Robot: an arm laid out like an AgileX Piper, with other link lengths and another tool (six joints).
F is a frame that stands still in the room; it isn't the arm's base.
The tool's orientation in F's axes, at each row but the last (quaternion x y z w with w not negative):
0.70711 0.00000 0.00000 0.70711
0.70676 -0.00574 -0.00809 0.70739
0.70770 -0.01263 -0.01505 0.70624
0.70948 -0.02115 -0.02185 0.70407
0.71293 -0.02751 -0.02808 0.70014
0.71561 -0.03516 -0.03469 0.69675
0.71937 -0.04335 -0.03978 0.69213
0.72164 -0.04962 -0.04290 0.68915
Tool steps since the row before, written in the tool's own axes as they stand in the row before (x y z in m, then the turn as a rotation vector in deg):
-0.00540 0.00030 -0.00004 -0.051 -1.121 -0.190
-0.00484 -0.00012 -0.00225 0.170 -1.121 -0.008
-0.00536 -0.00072 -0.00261 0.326 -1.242 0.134
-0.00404 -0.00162 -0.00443 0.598 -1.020 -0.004
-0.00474 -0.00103 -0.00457 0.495 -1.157 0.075
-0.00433 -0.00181 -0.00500 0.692 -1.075 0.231
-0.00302 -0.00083 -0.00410 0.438 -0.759 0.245
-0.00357 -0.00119 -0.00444 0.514 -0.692 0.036
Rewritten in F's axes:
-0.00540 0.00004 0.00030 -0.051 0.190 -1.121
-0.00480 0.00234 -0.00011 0.166 0.004 -1.122
-0.00526 0.00282 -0.00070 0.316 -0.144 -1.243
-0.00376 0.00468 -0.00158 0.596 -0.025 -1.021
-0.00437 0.00495 -0.00094 0.487 -0.093 -1.159
-0.00381 0.00545 -0.00167 0.668 -0.269 -1.081
-0.00251 0.00445 -0.00068 0.412 -0.266 -0.767
-0.00295 0.00492 -0.00101 0.514 -0.072 -0.690

